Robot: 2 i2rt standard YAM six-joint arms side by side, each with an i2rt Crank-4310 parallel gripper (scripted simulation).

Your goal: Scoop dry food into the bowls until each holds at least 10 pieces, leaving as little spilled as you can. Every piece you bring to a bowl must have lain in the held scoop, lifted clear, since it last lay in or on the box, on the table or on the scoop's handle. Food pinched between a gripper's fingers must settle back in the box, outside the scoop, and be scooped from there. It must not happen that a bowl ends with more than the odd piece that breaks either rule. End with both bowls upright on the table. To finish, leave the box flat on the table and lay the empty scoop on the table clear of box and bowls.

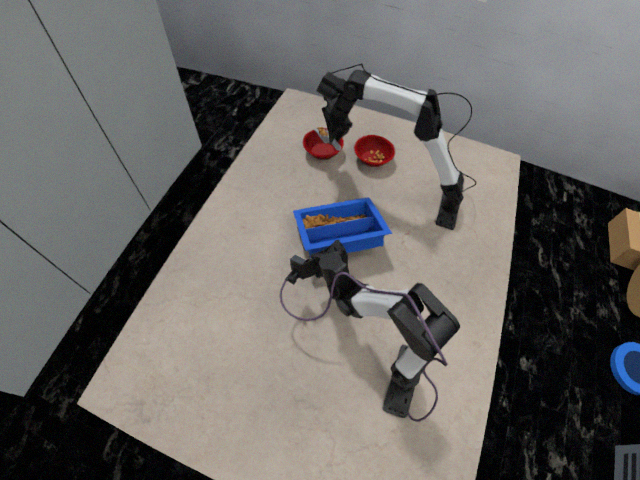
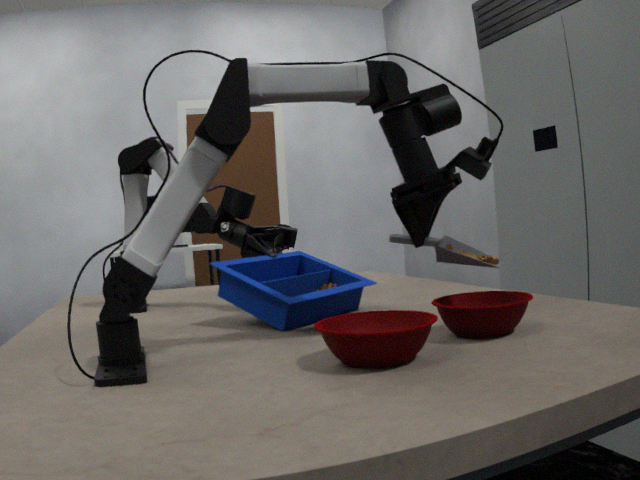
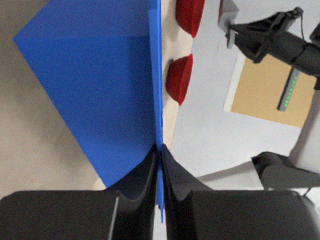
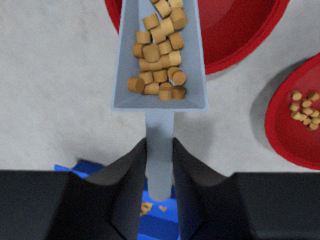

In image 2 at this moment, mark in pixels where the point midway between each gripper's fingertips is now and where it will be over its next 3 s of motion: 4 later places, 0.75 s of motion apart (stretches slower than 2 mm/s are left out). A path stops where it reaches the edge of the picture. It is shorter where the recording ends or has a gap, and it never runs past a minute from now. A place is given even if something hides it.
The left gripper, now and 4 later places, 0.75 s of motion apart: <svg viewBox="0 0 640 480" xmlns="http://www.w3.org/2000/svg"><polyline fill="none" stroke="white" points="274,258 272,258 271,262 270,264 269,268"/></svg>
The right gripper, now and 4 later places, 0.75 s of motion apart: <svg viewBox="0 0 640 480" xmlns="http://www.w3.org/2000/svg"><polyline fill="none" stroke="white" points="421,245 418,244 420,246 430,235 417,245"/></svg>
